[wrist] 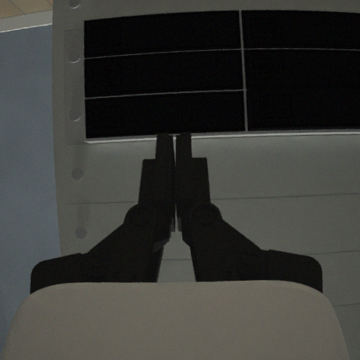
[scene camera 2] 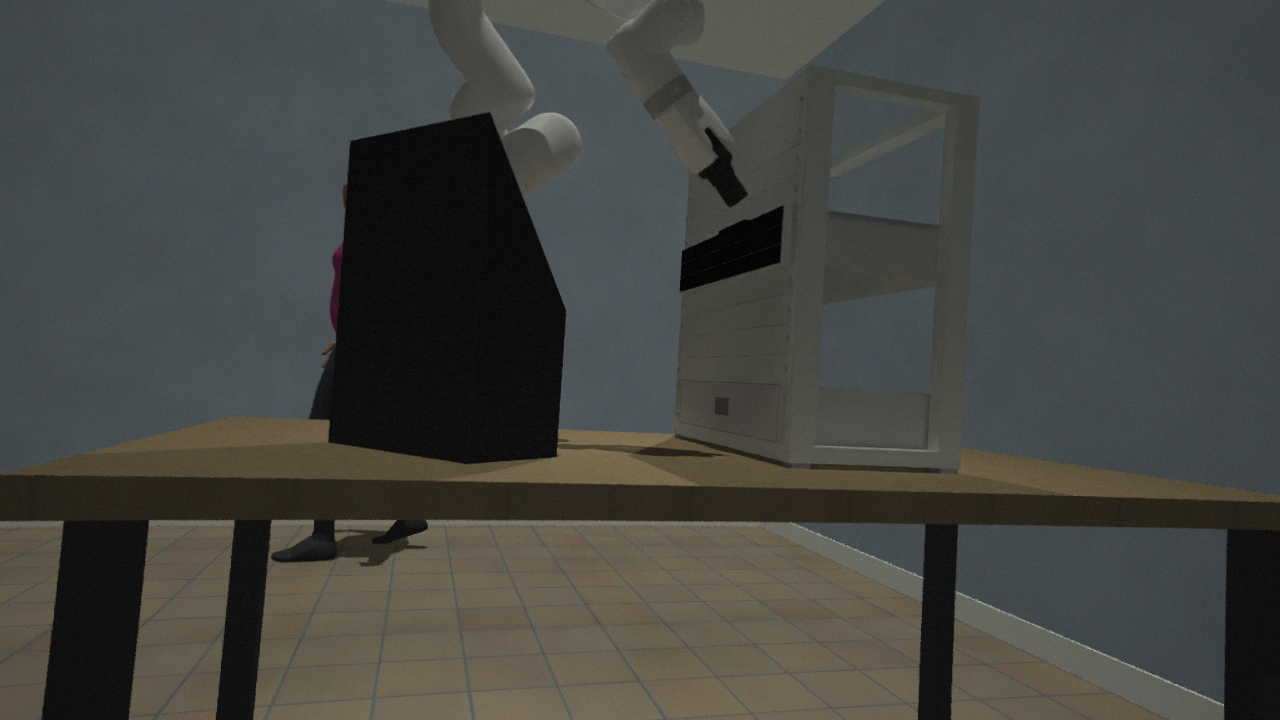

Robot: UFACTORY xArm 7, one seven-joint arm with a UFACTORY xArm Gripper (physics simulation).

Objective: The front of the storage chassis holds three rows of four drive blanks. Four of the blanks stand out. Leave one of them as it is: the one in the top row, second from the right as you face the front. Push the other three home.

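Places are measured from the arm's base along level axes (x ahead, y left, z up), in centimetres.
Pixels of known places: gripper, fingertip midpoint: [scene camera 2: 738,201]; arm's base, origin of the base link: [scene camera 2: 438,214].
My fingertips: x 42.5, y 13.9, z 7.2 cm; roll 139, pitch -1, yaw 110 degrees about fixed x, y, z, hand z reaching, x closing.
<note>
Ahead of a thing's pixels: the offset from my fingertips to its top centre. "spot": to the spot under its first point.
The storage chassis front @[spot: dx -0.1, dy +12.0, dz -5.5 cm] [scene camera 2: 732,250] shows as a black band in the white rack. The wrist view is upside down and shows its two right columns. The top-row, second-from-right blank [wrist: 305,111] appears to stand out and hides the seam below it. The top-right blank [wrist: 165,116], middle-right blank [wrist: 165,74] and bottom-right blank [wrist: 162,35] look about level, but are very dark. My gripper [scene camera 2: 736,204] [wrist: 175,152] is shut and empty. Its tips appear near the top edge of the top-right blank; contact cannot be told. The two left columns are hard to make out.
The white rack @[dx +12.3, dy +21.4, dz +18.6 cm] [scene camera 2: 805,358] stands on the wooden table [scene camera 2: 617,501]. A large black slanted box [scene camera 2: 429,304] stands to its left, facing the rack. A person [scene camera 2: 337,286] is partly hidden behind that box. Light panels lie above and below the black band.
</note>
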